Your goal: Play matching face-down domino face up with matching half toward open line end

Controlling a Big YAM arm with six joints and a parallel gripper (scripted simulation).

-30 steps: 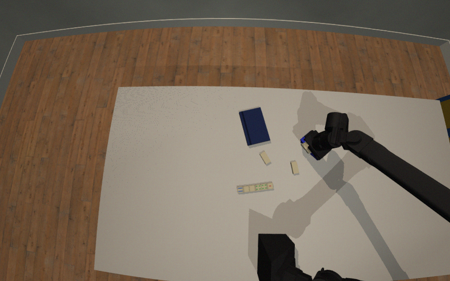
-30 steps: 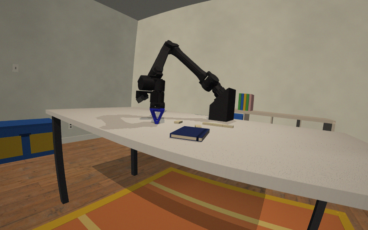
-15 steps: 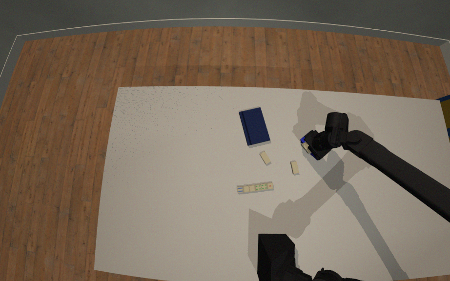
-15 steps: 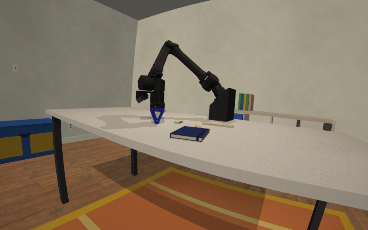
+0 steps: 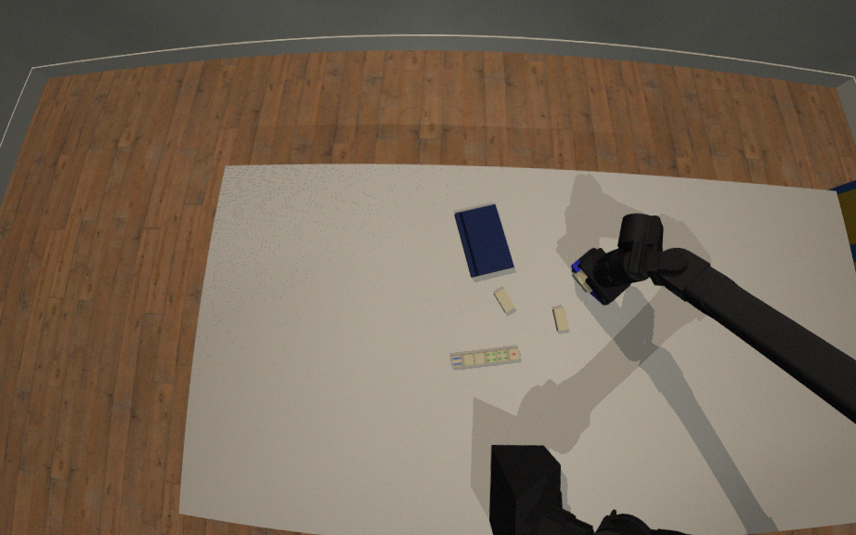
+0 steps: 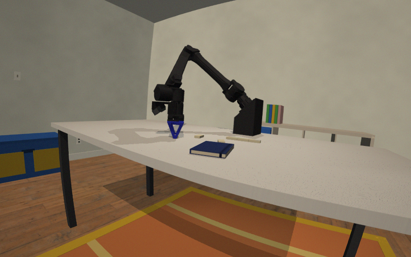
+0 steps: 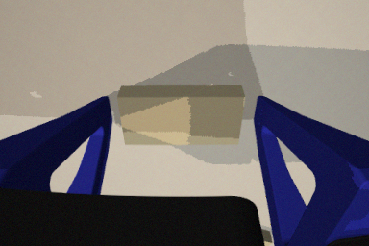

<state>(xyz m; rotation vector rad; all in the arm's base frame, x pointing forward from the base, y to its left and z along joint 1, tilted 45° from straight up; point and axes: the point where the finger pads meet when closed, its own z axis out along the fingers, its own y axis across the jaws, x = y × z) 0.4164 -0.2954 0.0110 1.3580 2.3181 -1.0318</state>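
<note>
Now: the domino right at my hand. Round my hand: dark blue book: 12 cm ahead, 23 cm to the left.
</note>
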